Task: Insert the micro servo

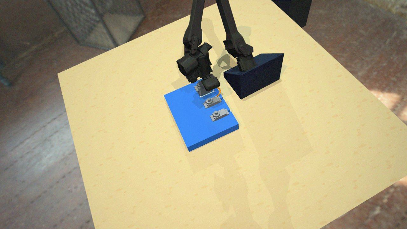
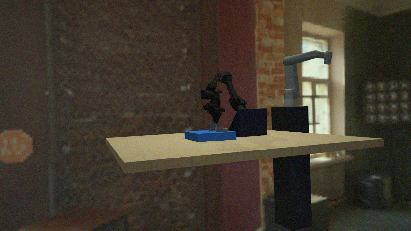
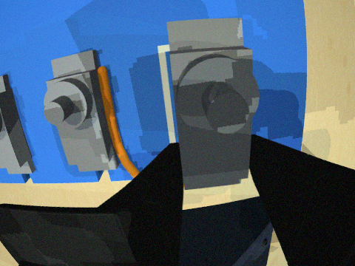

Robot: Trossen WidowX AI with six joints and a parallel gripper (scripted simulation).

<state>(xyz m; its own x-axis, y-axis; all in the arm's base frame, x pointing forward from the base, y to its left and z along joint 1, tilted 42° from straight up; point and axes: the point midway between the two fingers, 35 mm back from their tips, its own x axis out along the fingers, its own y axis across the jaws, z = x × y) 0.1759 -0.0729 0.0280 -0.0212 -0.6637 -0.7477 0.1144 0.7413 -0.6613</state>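
The blue deck lies 130 mm ahead of my gripper tip, 60 mm to the left of it and 70 mm below it.
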